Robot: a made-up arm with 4 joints.
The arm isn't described. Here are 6 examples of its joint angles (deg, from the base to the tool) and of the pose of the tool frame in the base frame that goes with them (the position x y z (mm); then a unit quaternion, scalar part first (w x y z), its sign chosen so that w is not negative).
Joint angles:
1: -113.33 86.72 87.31 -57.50
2: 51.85 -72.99 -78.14 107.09
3: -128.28 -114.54 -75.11 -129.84
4: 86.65 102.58 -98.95 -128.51
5: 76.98 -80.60 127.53 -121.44
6: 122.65 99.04 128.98 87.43
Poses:
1: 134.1 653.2 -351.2 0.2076 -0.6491 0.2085 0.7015
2: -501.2 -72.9 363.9 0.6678 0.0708 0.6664 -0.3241
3: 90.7 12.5 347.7 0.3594 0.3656 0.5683 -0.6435
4: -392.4 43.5 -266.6 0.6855 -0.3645 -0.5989 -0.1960
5: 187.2 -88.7 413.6 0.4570 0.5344 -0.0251 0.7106
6: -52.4 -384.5 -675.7 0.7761 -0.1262 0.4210 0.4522
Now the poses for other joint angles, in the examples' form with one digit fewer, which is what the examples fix.
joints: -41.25 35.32 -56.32 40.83
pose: -348 -347 235 0.816 -0.517 -0.170 -0.197
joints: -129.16 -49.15 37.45 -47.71
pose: -253 314 -213 0.020 -0.308 -0.638 -0.705
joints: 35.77 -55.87 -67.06 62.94
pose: -589 -18 277 0.705 0.097 0.468 -0.523
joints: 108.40 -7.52 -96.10 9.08
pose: 445 561 116 0.206 -0.082 -0.070 0.973
